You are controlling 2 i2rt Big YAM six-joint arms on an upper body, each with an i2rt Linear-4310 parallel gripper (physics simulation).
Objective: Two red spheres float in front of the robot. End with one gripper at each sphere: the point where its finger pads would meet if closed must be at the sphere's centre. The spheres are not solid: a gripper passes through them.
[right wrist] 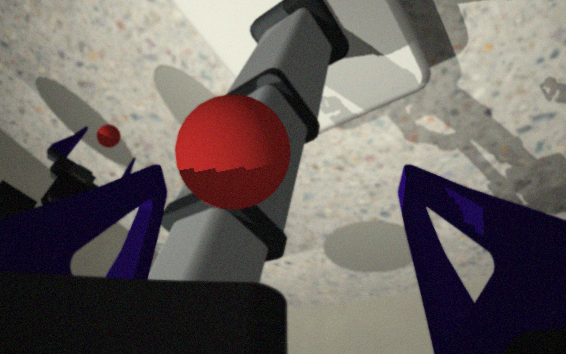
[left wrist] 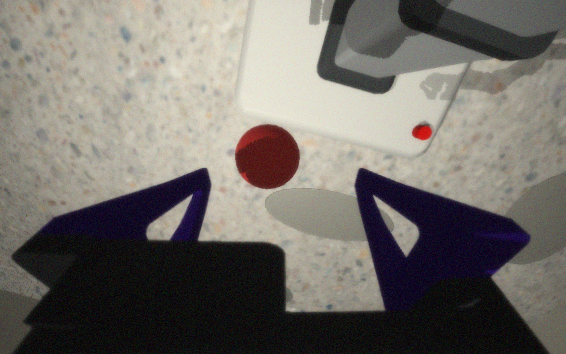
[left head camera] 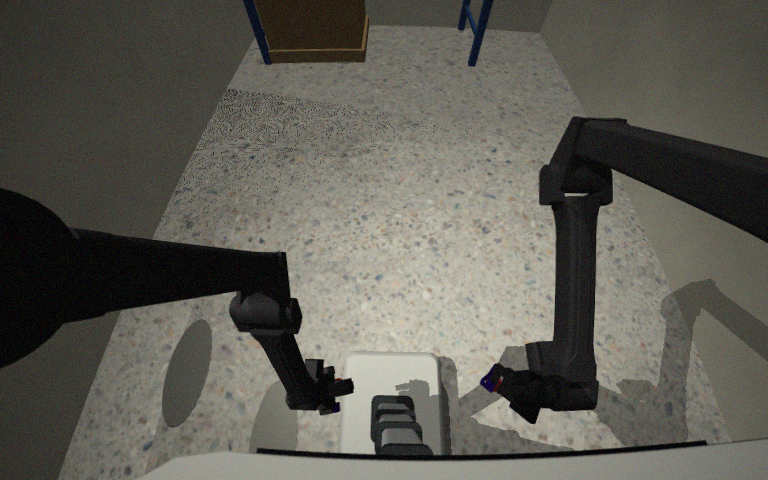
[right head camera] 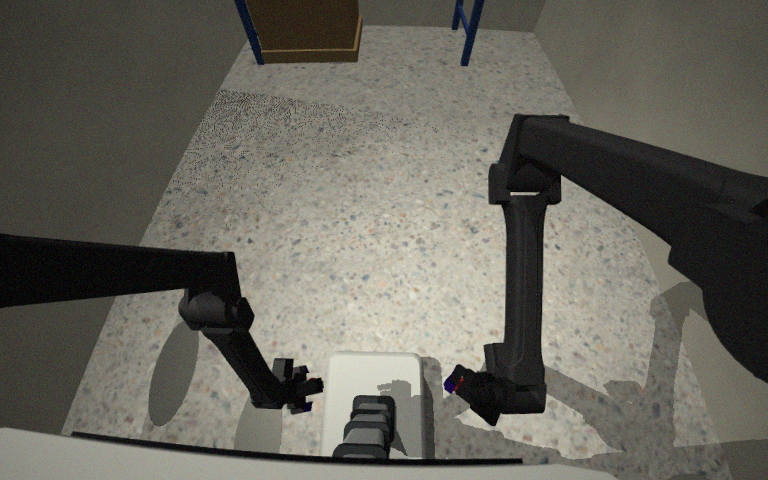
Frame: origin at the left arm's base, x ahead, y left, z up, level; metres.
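Seen in the pictures: left gripper, fingertip midpoint: [right wrist: 111, 143] [left wrist: 282, 176]; right gripper, fingertip midpoint: [right wrist: 282, 178] [left head camera: 495, 392] [right head camera: 459, 394].
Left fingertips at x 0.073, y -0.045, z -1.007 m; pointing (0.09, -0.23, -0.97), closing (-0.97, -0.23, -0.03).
Observation:
A point is followed by its place in that frame.
One red sphere [left wrist: 267, 156] {x 0.085, y -0.061, z -0.990 m} [right wrist: 108, 135] {x 0.088, y -0.070, z -0.997 m} appears between the fingers of my open left gripper [left wrist: 282, 176] {x 0.073, y -0.045, z -1.007 m} [right wrist: 111, 143] {x 0.073, y -0.045, z -1.007 m} [left head camera: 346, 396] {x 0.073, y -0.045, z -1.007 m} [right head camera: 315, 396] {x 0.073, y -0.045, z -1.007 m}; in the left wrist view it sits slightly left of and above the midpoint of the tips. The other red sphere [right wrist: 232, 151] {x 0.103, y -0.509, z -0.698 m} looks large in the right wrist view, between the fingers of my open right gripper [right wrist: 282, 178] {x 0.073, y -0.501, z -0.718 m}, nearer the left fingertip and slightly above the tip line. In both head views the grippers hide most of each sphere; thin red parts show. Exact depth is unclear.
A white base [left head camera: 362, 367] {x 0.162, y -0.100, z -1.516 m} [right head camera: 345, 367] {x 0.161, y -0.103, z -1.517 m} with a grey segmented column [left head camera: 400, 434] {x -0.025, y -0.258, z -0.756 m} [right head camera: 362, 441] {x -0.025, y -0.261, z -0.668 m} stands between the grippers. A small red button-like thing [left wrist: 422, 132] {x -0.315, y -0.091, z -1.484 m} shows at its corner. A brown box [left head camera: 317, 55] and blue posts [left head camera: 478, 39] stand at the back.

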